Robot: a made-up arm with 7 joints. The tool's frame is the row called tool.
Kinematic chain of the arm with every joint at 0, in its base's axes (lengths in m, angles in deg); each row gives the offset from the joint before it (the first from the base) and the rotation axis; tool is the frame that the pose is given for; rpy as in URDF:
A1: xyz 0 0 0.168 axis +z
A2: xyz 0 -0.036 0.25 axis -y
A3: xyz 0 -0.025 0.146 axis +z
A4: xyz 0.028 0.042 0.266 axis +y
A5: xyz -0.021 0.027 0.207 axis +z
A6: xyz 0 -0.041 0.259 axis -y
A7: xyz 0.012 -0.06 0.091 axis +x
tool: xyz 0 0 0 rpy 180 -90 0
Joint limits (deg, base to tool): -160..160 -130..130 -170..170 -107..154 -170..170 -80..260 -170..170
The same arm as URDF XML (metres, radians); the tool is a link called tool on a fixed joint. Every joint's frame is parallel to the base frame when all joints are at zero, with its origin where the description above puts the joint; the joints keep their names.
<robot name="arm">
  <link name="base"/>
  <link name="link1"/>
  <link name="link2"/>
  <link name="link3"/>
  <link name="link4"/>
  <link name="link5"/>
  <link name="link6"/>
  <link name="link7"/>
  <link name="tool"/>
  <joint name="A1" type="revolute">
    <parent link="base"/>
    <child link="link1"/>
    <origin xyz="0 0 0.168" rpy="0 0 0"/>
    <axis xyz="0 0 1"/>
    <limit lower="-2.7925" upper="2.7925"/>
  </joint>
  <joint name="A2" type="revolute">
    <parent link="link1"/>
    <child link="link2"/>
    <origin xyz="0 -0.036 0.25" rpy="0 0 0"/>
    <axis xyz="0 -1 0"/>
    <limit lower="-2.2689" upper="2.2689"/>
  </joint>
  <joint name="A3" type="revolute">
    <parent link="link2"/>
    <child link="link3"/>
    <origin xyz="0 -0.025 0.146" rpy="0 0 0"/>
    <axis xyz="0 0 1"/>
    <limit lower="-2.9671" upper="2.9671"/>
  </joint>
  <joint name="A4" type="revolute">
    <parent link="link3"/>
    <child link="link4"/>
    <origin xyz="0.028 0.042 0.266" rpy="0 0 0"/>
    <axis xyz="0 1 0"/>
    <limit lower="-1.8675" upper="2.6878"/>
  </joint>
  <joint name="A5" type="revolute">
    <parent link="link4"/>
    <child link="link5"/>
    <origin xyz="-0.021 0.027 0.207" rpy="0 0 0"/>
    <axis xyz="0 0 1"/>
    <limit lower="-2.9671" upper="2.9671"/>
  </joint>
  <joint name="A6" type="revolute">
    <parent link="link5"/>
    <child link="link6"/>
    <origin xyz="0 -0.041 0.259" rpy="0 0 0"/>
    <axis xyz="0 -1 0"/>
    <limit lower="-1.3963" upper="4.5379"/>
  </joint>
  <joint name="A7" type="revolute">
    <parent link="link6"/>
    <child link="link7"/>
    <origin xyz="0.012 -0.06 0.091" rpy="0 0 0"/>
    <axis xyz="1 0 0"/>
    <limit lower="-2.9671" upper="2.9671"/>
  </joint>
  <joint name="tool_joint" type="fixed">
    <parent link="link7"/>
    <child link="tool"/>
    <origin xyz="0 0 0" rpy="3.1416 -1.5708 0"/>
  </joint>
</robot>

